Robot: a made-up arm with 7 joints. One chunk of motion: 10 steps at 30 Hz.
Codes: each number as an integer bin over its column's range. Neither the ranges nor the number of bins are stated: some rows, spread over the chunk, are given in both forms.
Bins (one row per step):
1: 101 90 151 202 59 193 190
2: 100 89 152 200 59 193 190
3: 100 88 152 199 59 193 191
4: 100 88 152 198 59 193 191
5: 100 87 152 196 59 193 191
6: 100 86 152 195 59 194 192
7: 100 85 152 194 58 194 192
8: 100 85 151 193 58 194 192
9: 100 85 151 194 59 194 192
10: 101 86 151 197 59 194 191
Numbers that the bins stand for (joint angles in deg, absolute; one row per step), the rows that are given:
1: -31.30 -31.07 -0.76 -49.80 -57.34 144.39 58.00
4: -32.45 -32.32 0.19 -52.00 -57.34 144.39 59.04
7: -32.45 -34.19 0.19 -54.20 -58.22 144.96 60.08
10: -31.30 -33.56 -0.76 -52.55 -57.34 144.96 59.04
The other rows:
2: -32.45 -31.70 0.19 -50.90 -57.34 144.39 58.00
3: -32.45 -32.32 0.19 -51.45 -57.34 144.39 59.04
5: -32.45 -32.94 0.19 -53.10 -57.34 144.39 59.04
6: -32.45 -33.56 0.19 -53.65 -57.34 144.96 60.08
8: -32.45 -34.19 -0.76 -54.75 -58.22 144.96 60.08
9: -32.45 -34.19 -0.76 -54.20 -57.34 144.96 60.08

